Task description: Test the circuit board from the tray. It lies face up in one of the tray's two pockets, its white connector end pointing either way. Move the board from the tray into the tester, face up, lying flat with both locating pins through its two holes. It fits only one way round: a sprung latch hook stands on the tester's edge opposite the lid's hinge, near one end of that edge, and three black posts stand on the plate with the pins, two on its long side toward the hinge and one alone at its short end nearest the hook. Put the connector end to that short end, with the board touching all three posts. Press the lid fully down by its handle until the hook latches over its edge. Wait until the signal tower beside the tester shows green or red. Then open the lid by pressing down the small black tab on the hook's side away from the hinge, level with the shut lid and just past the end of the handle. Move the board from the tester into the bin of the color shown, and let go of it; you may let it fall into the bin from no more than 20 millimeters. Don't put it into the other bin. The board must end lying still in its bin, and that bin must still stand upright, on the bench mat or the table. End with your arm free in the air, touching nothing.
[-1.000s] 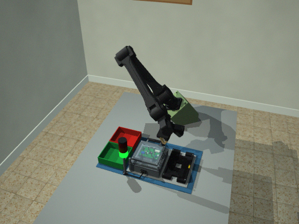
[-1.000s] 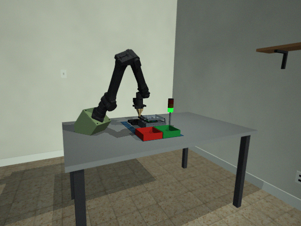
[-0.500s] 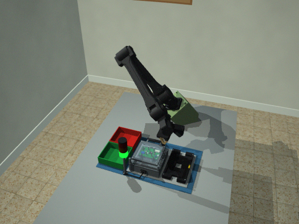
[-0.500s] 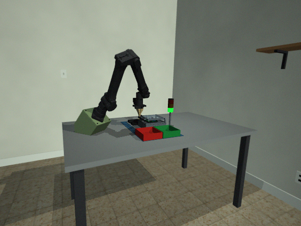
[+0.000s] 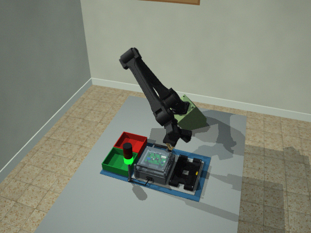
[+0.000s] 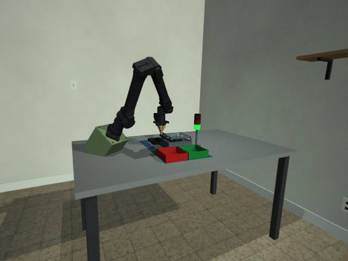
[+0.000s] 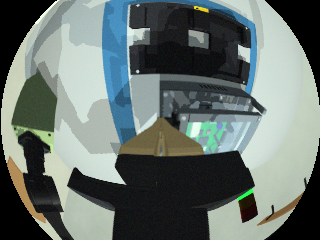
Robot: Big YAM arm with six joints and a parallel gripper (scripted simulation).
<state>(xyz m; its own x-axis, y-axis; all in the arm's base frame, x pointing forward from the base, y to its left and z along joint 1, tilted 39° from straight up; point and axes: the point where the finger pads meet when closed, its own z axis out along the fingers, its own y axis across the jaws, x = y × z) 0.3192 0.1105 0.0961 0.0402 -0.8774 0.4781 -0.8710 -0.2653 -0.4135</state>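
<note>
My gripper is now 1 cm short of the latch hook and 1 cm above it. Round my hand: tester plate 8 cm ahead, 5 cm to the right, 3 cm below; then green circuit board 8 cm ahead, 6 cm to the right, 3 cm below; then clear lid 8 cm ahead, 6 cm to the right, 1 cm below.
</note>
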